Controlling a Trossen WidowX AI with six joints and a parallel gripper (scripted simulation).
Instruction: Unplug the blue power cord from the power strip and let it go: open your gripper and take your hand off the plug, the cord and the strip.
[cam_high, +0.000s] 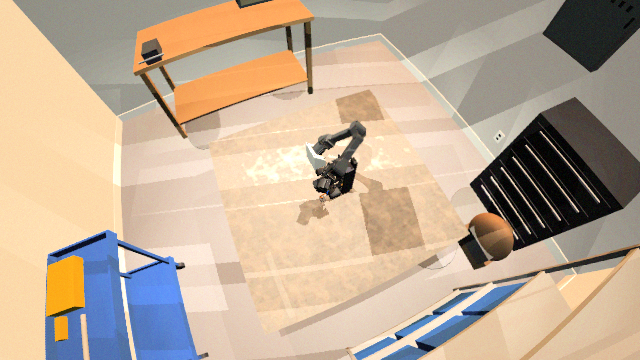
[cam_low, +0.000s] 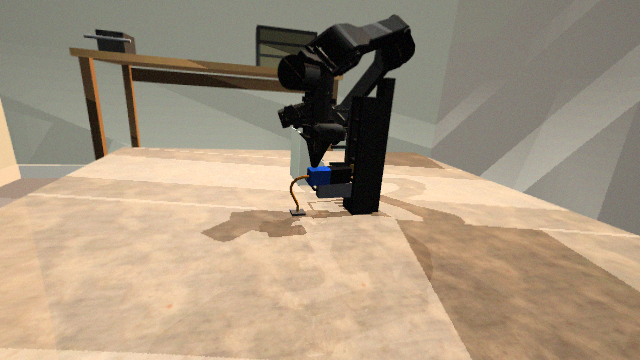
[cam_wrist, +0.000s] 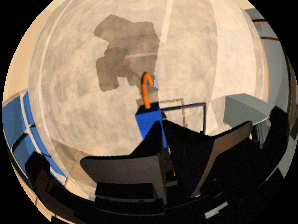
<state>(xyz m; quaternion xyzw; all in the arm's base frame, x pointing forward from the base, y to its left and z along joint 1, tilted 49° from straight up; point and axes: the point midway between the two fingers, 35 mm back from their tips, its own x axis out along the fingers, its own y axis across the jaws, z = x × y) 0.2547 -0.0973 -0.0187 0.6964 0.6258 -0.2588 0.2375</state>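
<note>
Now: the blue plug 1 cm ahead of my gripper tip, 3 cm to the left of it and 1 cm below it.
</note>
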